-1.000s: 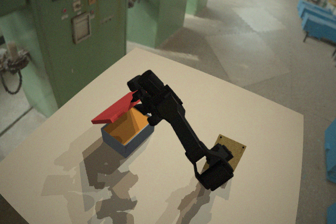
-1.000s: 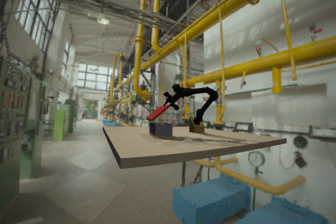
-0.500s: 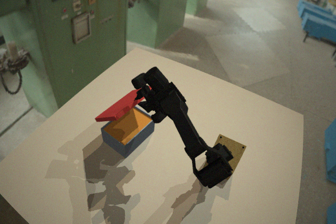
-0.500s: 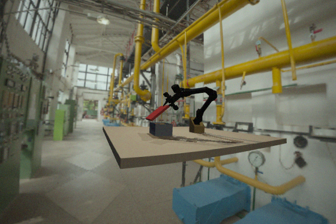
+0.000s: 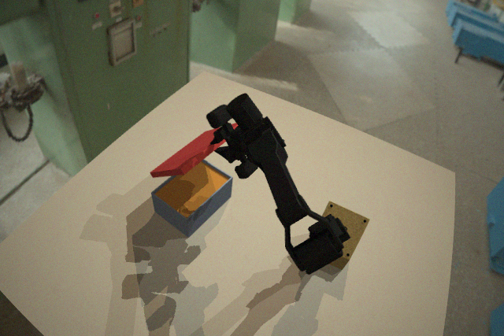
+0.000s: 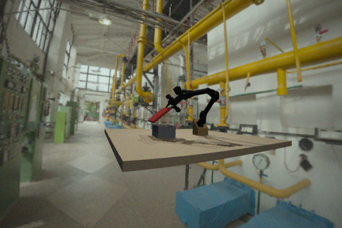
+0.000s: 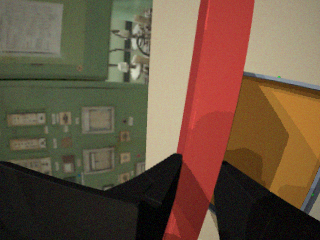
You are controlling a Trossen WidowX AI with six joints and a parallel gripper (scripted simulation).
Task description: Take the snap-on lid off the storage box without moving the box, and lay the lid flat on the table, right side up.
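My gripper tip is 7 cm short of the lid, 1 cm to the left of it and 5 cm above it. Round my gripper tip: storage box: 4 cm ahead, 5 cm to the left, 19 cm below.
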